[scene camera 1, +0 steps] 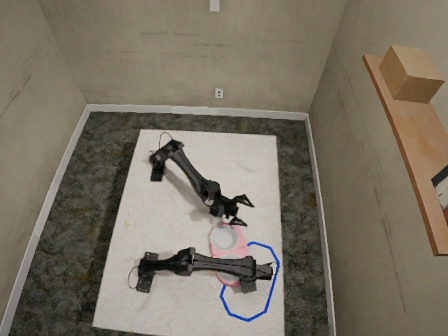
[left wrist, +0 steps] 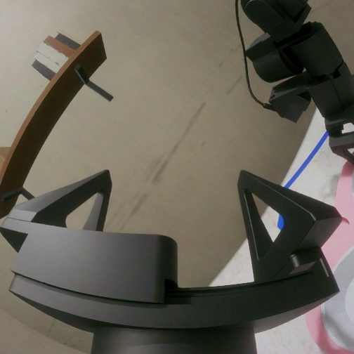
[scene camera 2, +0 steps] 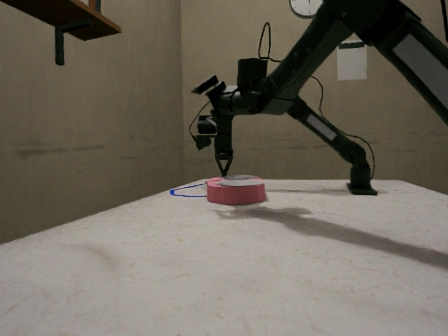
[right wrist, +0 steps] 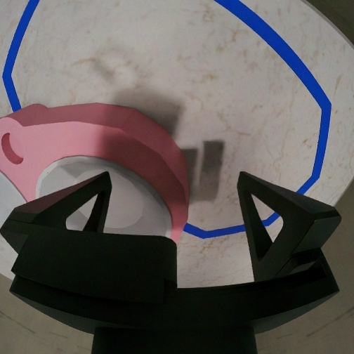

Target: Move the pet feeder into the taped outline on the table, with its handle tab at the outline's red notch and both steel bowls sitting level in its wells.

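Frame: origin at the left arm's base, x left, y up, z ahead, level; metres.
Seen in the pictures: left gripper, fingertip midpoint: (scene camera 1: 251,216) (scene camera 2: 200,105); right gripper, fingertip midpoint: (scene camera 2: 223,174); left arm's base, link origin: (scene camera 1: 158,167); right arm's base, link origin: (scene camera 1: 147,272) (scene camera 2: 359,190).
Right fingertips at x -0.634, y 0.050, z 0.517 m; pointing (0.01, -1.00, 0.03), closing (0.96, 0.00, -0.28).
Pixels of each thing's top centre, then the offset from my right fingertips to it. Level surfaces: height alone.
- pink pet feeder, top centre: (scene camera 2: 234,180) (scene camera 1: 230,251) dx +0.133, dy -0.004, dz -0.072 m
- steel bowl, top centre: (scene camera 2: 239,182) (scene camera 1: 224,237) dx +0.203, dy -0.002, dz -0.105 m
- white table, surface height: dy -0.050 m
The pink pet feeder (scene camera 1: 239,248) (scene camera 2: 236,194) (left wrist: 345,200) (right wrist: 150,135) lies flat, overlapping one side of the blue taped outline (scene camera 1: 256,316) (scene camera 2: 172,192) (right wrist: 324,130). Its slotted handle tab (right wrist: 12,147) faces that outline. One steel bowl (scene camera 1: 223,237) shows in its well; the other bowl (right wrist: 120,200) is partly hidden by the right arm or finger. Both look roughly level. The red notch cannot be made out. My right gripper (scene camera 2: 224,172) (right wrist: 174,178) is open and low at the feeder, one finger over a bowl, the other beyond the rim. My left gripper (scene camera 1: 250,215) (left wrist: 174,176) is open above the feeder's upper end.
The right forearm crosses over the feeder and outline in scene camera 1. The left arm reaches in from the upper left. A wooden wall shelf (scene camera 1: 417,150) (left wrist: 45,110) with a box (scene camera 1: 411,75) is at the right of scene camera 1, beyond the white table (scene camera 1: 130,200).
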